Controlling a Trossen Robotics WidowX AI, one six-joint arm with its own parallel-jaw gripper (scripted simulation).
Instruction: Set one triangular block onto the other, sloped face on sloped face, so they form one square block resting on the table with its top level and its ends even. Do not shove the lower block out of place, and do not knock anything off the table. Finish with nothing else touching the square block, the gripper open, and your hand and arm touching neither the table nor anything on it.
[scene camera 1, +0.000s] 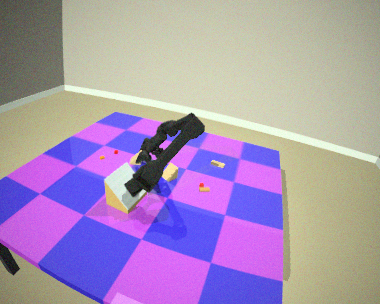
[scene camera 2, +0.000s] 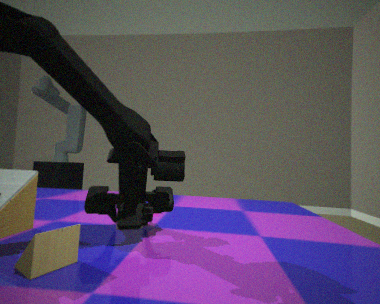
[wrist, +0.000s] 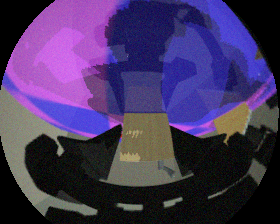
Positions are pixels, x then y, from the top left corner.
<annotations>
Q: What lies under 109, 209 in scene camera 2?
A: The gripper.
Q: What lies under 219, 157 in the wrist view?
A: The gripper.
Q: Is the gripper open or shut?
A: Open.
</annotations>
